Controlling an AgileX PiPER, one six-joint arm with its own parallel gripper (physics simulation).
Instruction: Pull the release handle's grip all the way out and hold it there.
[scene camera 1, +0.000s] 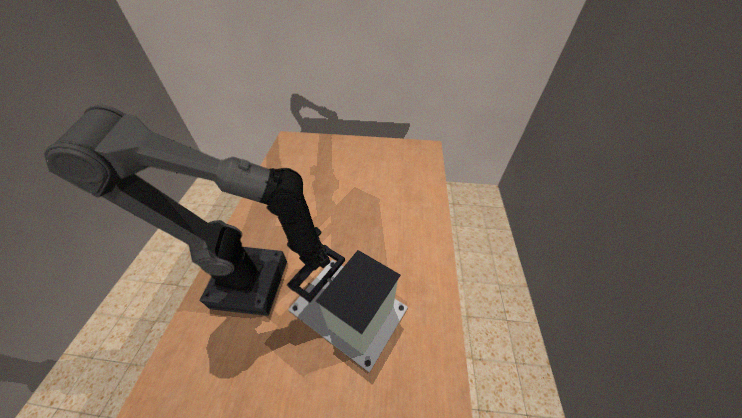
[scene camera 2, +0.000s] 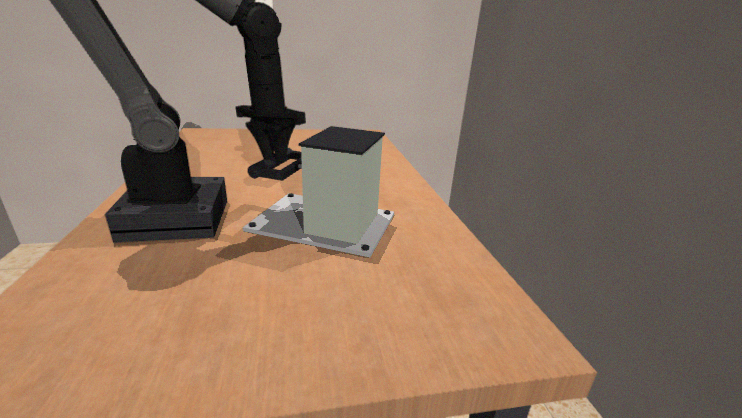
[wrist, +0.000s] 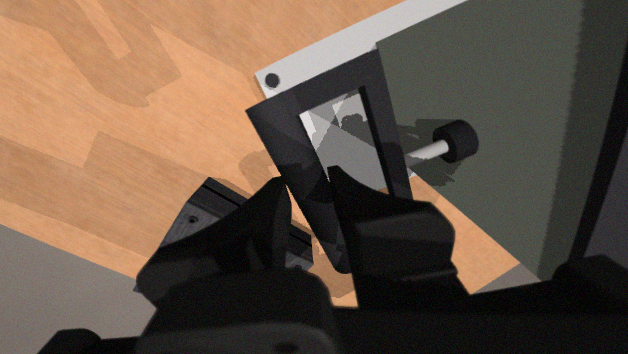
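The release handle's grip (scene camera 1: 301, 277) (scene camera 2: 259, 170) (wrist: 290, 135) is a dark rectangular frame beside a pale green box (scene camera 2: 337, 192) (wrist: 450, 65) with a dark lid (scene camera 1: 358, 290). A short light rod (wrist: 427, 151) shows between the grip and a black round collar (wrist: 462, 141) on the box's side. My gripper (scene camera 1: 322, 262) (scene camera 2: 277, 155) (wrist: 308, 186) points down at the grip, with one finger outside and one inside the frame. It is shut on the frame's outer bar. The fingers hide part of the frame in the wrist view.
The box stands on a light grey plate (scene camera 1: 388, 332) (scene camera 2: 270, 228) (wrist: 330, 57) with dark bolts at its corners. The arm's black base (scene camera 1: 238, 306) (scene camera 2: 166, 223) stands to the left on the wooden table (scene camera 1: 415, 249) (scene camera 2: 311, 321). Walls stand behind and to the right.
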